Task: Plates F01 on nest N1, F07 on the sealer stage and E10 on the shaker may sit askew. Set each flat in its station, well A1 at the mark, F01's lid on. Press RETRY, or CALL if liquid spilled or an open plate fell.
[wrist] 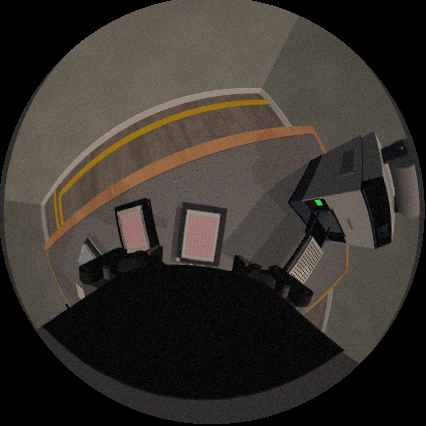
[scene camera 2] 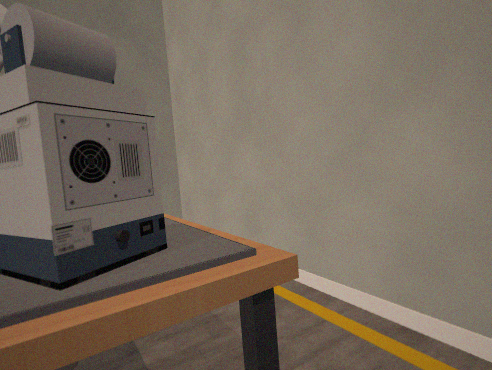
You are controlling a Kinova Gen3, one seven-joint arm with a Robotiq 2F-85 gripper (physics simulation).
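Observation:
My gripper is open and empty, its dark fingers spread at the lower middle of the wrist view. Between and beyond the fingertips, a plate with pink wells lies in a dark rectangular station. Another pink-welled plate sits in a black station beyond the left finger. A pale plate with many wells is on the stage at the sealer, beyond the right finger. Plate labels, A1 marks and any lid are too small to read, and slight tilts cannot be told. RETRY and CALL cannot be made out.
The tall sealer, with a large roll on top, stands near the table corner; its green display is lit. A small pale-faced object is at the far left, partly behind the finger. A wooden edge borders the table.

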